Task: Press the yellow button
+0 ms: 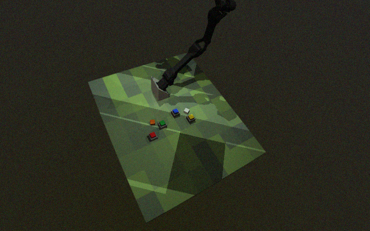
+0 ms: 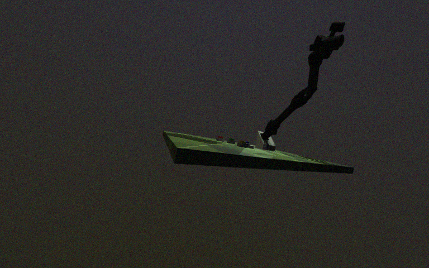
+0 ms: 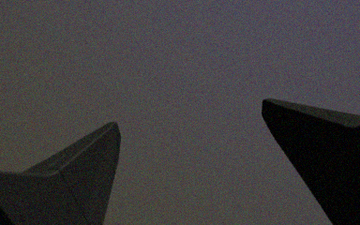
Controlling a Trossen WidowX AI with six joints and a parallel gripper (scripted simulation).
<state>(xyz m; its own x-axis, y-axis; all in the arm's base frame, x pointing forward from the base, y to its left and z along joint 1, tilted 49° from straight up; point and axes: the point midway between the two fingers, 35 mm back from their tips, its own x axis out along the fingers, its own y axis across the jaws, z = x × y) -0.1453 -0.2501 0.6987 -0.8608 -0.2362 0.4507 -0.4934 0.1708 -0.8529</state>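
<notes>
The yellow button lies 38 cm ahead of my gripper tip, 29 cm to the right of it and 75 cm below it. Round my gripper tip: white block (31 cm ahead, 28 cm to the right, 78 cm below); then green button (32 cm ahead, 49 cm to the right, 75 cm below); then blue button (28 cm ahead, 36 cm to the right, 75 cm below).
</notes>
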